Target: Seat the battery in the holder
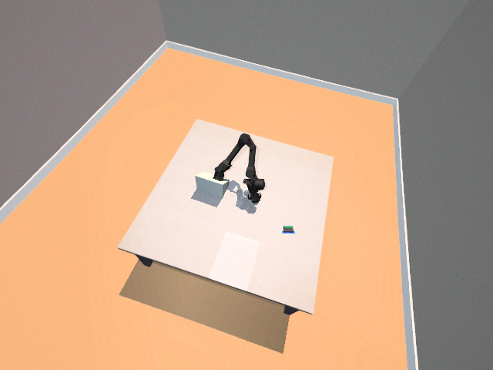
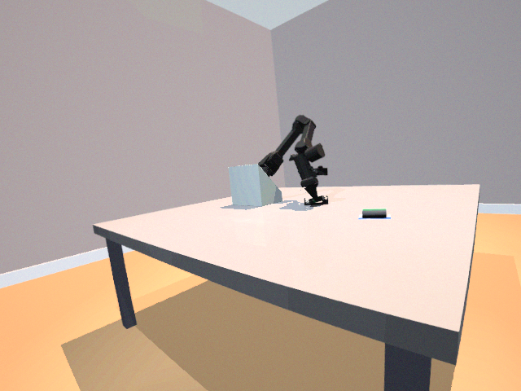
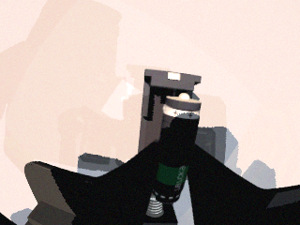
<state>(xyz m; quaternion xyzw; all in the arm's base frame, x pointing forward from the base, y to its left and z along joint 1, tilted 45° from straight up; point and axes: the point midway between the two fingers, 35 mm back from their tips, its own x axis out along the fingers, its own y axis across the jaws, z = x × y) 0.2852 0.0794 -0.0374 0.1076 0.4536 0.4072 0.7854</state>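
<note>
The battery is 1 cm above my gripper tip.
</note>
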